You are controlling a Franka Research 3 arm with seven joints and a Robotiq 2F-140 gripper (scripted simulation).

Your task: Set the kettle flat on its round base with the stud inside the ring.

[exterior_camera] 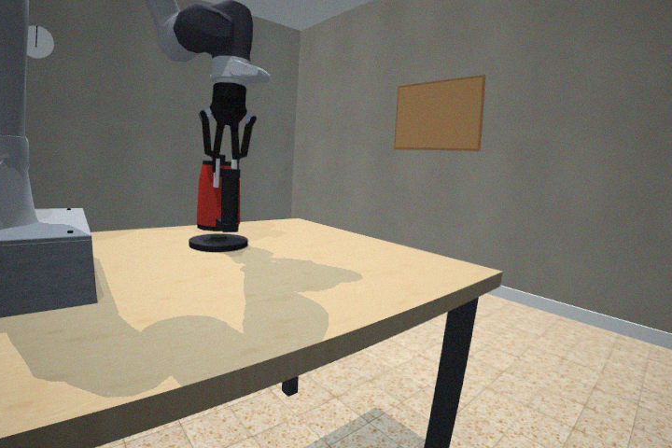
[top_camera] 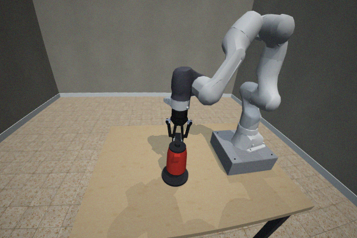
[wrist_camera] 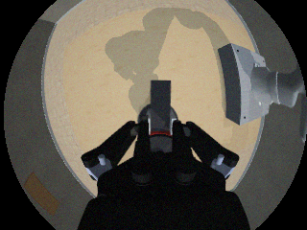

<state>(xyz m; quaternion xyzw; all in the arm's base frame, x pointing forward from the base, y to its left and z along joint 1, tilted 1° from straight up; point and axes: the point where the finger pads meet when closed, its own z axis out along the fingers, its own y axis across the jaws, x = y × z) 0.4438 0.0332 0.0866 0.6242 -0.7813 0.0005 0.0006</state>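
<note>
Now: the red kettle 50 mm below my hand, 30 mm to the left of it and 10 mm ahead of it. Also, from my hand: round black base 170 mm below, 70 mm to the left, 20 mm ahead.
</note>
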